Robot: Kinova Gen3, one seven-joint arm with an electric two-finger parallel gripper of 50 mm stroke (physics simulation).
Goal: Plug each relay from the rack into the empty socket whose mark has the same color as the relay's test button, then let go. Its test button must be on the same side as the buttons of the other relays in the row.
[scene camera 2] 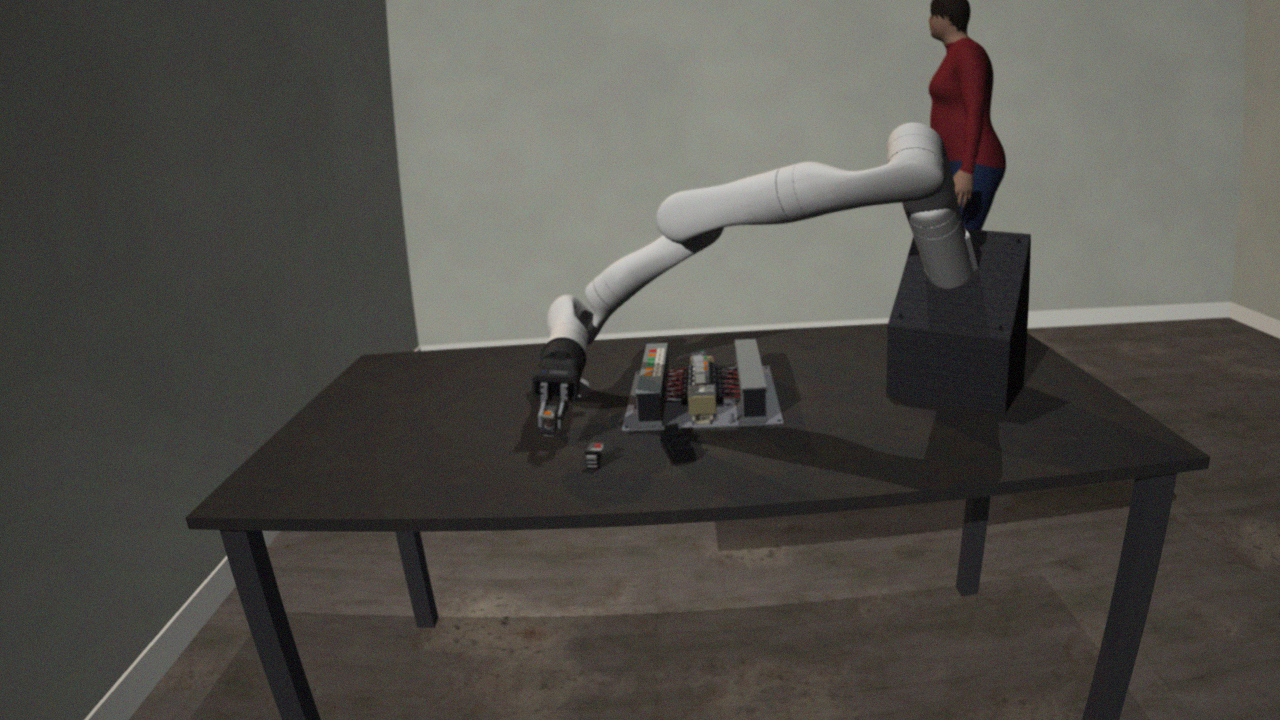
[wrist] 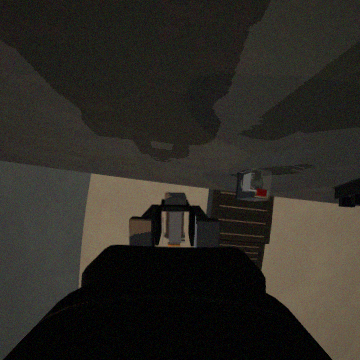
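Observation:
My gripper is tilted and shut on a grey relay with an orange test button, low over the table left of the panel. Its gap to the table is hard to judge. A relay with a red test button is on the table, apart from the gripper. The black rack lies in front of the panel. The socket row runs along the panel's middle, with coloured marks on the left duct. The individual sockets are too small to tell in the scene view.
The grey panel plate carries two tall ducts, the right one nearer the robot's black base. The dark table's front edge lies beyond the red-button relay. A person in a red top stands behind the base.

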